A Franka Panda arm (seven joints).
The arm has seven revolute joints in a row. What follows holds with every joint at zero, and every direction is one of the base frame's.
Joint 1 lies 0.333 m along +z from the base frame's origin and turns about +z.
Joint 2 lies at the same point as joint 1 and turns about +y.
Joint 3 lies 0.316 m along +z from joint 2 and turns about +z.
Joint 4 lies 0.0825 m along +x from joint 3 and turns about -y.
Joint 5 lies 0.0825 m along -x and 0.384 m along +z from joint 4 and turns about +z.
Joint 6 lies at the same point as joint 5 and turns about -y.
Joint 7 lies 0.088 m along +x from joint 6 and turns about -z.
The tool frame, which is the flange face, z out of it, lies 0.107 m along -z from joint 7; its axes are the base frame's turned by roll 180, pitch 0 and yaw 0 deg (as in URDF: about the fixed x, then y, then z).
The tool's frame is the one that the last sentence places.
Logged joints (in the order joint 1, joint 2, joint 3, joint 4, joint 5, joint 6, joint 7), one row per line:
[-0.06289 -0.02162 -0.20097 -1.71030 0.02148 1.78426 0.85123]
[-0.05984 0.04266 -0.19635 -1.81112 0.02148 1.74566 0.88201]
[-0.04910 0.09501 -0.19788 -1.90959 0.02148 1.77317 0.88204]
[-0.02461 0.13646 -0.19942 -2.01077 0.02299 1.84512 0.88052]
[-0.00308 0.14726 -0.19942 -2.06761 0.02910 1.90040 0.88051]
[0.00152 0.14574 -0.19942 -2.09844 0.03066 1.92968 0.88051]
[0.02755 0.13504 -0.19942 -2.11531 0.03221 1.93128 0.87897]
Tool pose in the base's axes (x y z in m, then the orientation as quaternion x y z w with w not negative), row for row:
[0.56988 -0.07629 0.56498 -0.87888 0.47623 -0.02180 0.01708]
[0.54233 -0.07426 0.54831 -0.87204 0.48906 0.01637 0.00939]
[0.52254 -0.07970 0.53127 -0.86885 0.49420 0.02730 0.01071]
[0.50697 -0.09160 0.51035 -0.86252 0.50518 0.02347 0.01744]
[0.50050 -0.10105 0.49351 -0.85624 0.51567 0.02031 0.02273]
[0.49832 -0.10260 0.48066 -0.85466 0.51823 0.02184 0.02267]
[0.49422 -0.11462 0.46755 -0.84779 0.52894 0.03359 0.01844]
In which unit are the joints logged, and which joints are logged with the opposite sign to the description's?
The joints are logged in radians. Opposite sign: joint 1, joint 2.
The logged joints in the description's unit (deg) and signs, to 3 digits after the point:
[3.603 1.239 -11.515 -97.993 1.231 102.231 48.772]
[3.429 -2.444 -11.250 -103.770 1.231 100.019 50.535]
[2.813 -5.444 -11.338 -109.411 1.231 101.595 50.537]
[1.410 -7.819 -11.426 -115.209 1.317 105.718 50.450]
[0.176 -8.437 -11.426 -118.465 1.667 108.885 50.450]
[-0.087 -8.350 -11.426 -120.232 1.757 110.563 50.450]
[-1.578 -7.737 -11.426 -121.198 1.845 110.654 50.361]

